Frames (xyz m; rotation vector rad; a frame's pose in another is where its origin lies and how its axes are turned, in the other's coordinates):
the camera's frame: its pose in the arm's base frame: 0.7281 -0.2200 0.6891 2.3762 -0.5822 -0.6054
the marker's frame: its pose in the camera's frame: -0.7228 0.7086 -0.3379 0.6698 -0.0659 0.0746
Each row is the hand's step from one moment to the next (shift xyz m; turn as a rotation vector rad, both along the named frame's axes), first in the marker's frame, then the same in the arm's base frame.
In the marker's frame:
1: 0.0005 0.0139 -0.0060 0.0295 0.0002 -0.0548
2: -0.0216 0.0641 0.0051 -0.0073 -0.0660 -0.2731
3: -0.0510 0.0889 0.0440 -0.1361 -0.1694 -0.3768
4: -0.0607 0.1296 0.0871 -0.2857 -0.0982 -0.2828
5: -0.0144 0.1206 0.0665 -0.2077 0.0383 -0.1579
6: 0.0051 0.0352 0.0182 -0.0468 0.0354 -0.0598
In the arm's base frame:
1: -0.0063 -0.0119 0.0069 0.0379 -0.0243 0.0430
2: -0.0564 -0.0369 0.0078 0.1159 0.0251 0.2548
3: -0.1047 -0.0342 -0.0178 0.1147 0.1725 0.3825
4: -0.1494 -0.0555 -0.0518 -0.0666 0.2176 0.3456
5: -0.1037 -0.0787 -0.0472 -0.1293 0.0772 0.2165
6: -0.0231 -0.0287 -0.0155 -0.0382 -0.0065 0.0743

